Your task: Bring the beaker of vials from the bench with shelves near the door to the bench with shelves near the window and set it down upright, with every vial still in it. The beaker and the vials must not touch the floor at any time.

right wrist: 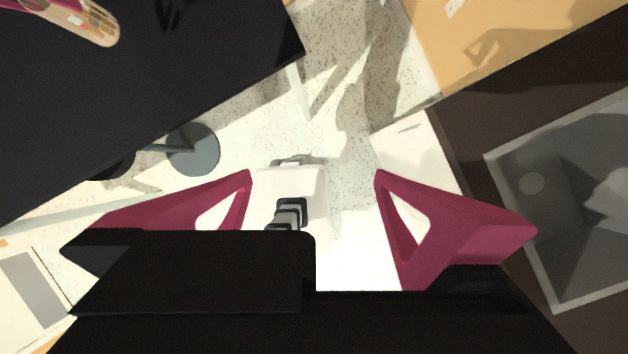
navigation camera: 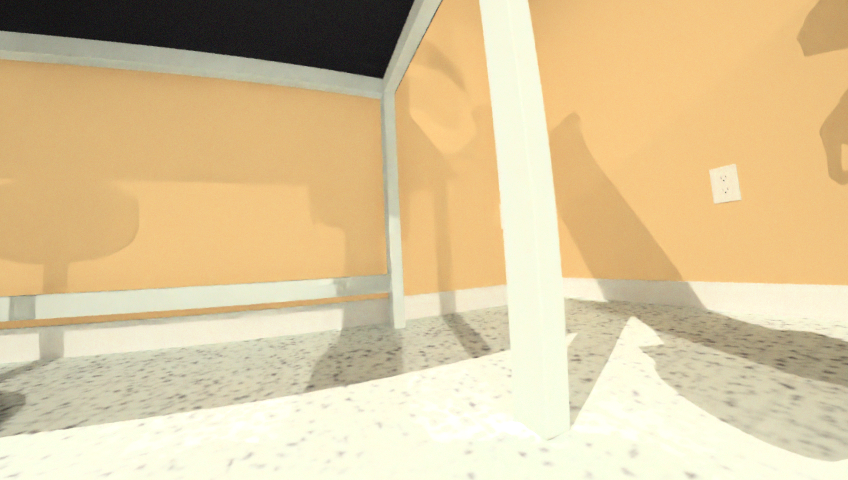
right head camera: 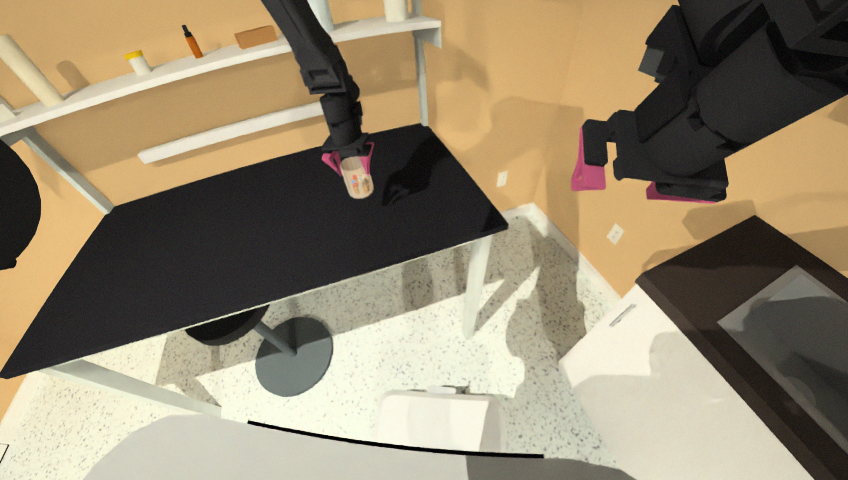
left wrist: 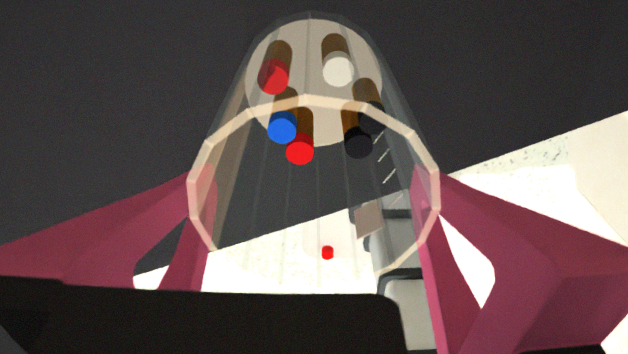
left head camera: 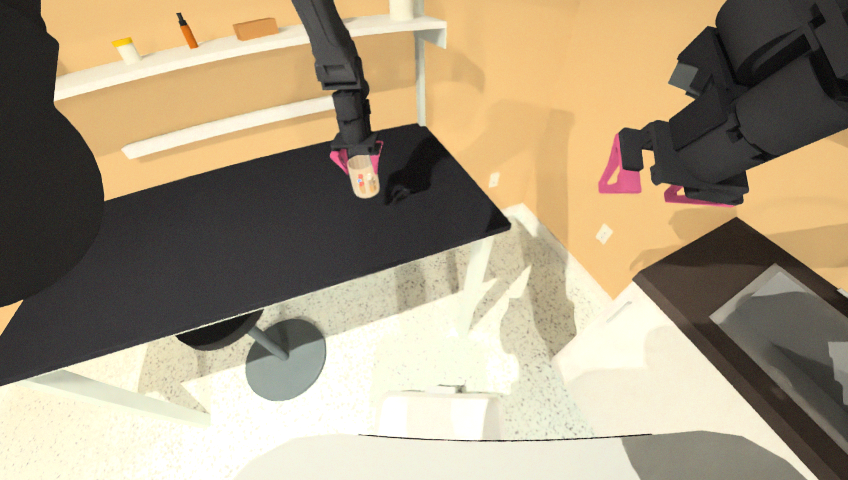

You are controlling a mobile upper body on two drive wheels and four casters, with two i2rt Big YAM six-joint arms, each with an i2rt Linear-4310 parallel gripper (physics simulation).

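A clear beaker holds several brown vials with red, blue, white and black caps at its bottom. My left gripper is shut on the beaker near its rim. The beaker looks upright over the right part of the black bench top; the gripper's shadow lies apart from it, so it appears raised, but the gap is unclear. My right gripper is open and empty, off the bench to the right. Neither window nor door shows.
A wall shelf with bottles and an orange box hangs behind the bench. A stool stands below the front edge. A sink counter stands right. A bench leg is close ahead.
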